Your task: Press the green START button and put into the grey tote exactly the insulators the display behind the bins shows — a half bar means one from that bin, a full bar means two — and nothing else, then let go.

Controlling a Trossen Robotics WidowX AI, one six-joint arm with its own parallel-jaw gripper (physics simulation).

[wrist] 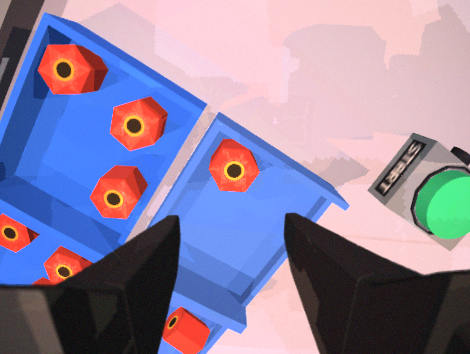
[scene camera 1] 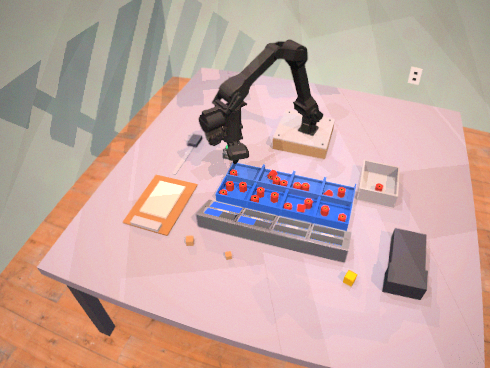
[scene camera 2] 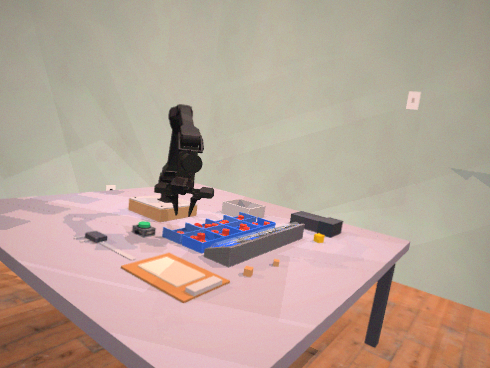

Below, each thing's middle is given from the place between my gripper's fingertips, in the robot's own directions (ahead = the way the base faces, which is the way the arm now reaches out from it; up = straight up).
The grey tote [scene camera 1: 372, 173] is 46 cm to the left of my hand, 19 cm behind it and 6 cm below it. From my hand the other things lie so: black box [scene camera 1: 406, 276] 63 cm to the left, 10 cm ahead, 6 cm below.
